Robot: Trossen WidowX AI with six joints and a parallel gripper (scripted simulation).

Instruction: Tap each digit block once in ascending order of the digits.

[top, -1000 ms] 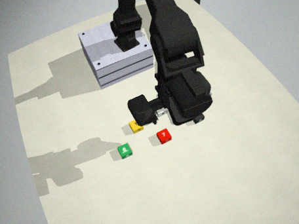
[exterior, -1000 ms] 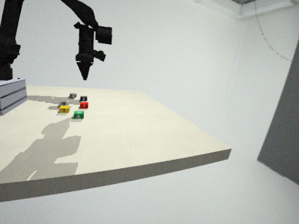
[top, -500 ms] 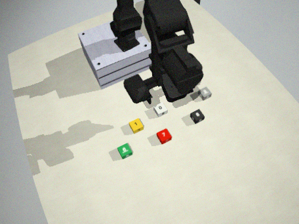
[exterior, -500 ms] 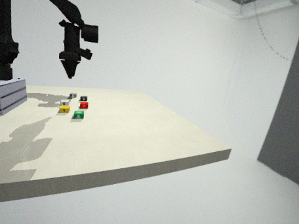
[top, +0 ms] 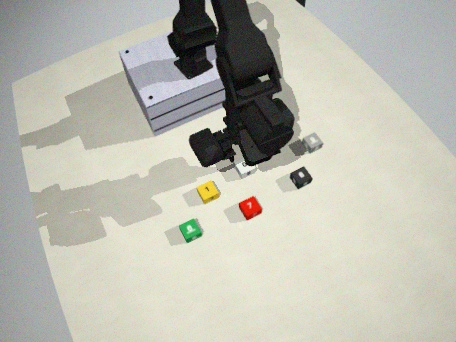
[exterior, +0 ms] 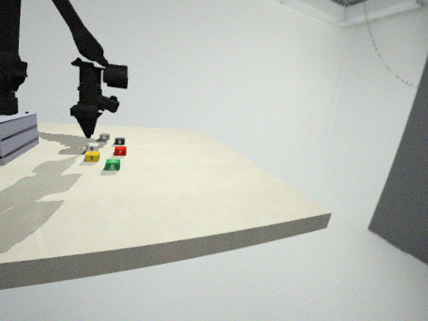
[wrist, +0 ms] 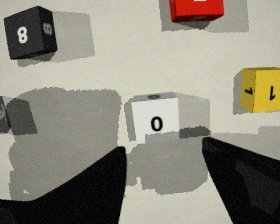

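Now: the white block 40 mm below my gripper tip and 10 mm ahead of it. Also, from my gripper tip: red block: 90 mm ahead, 50 mm to the right, 40 mm below; then yellow block: 90 mm to the right, 40 mm below, 10 mm ahead; then black block: 90 mm ahead, 80 mm to the left, 40 mm below.
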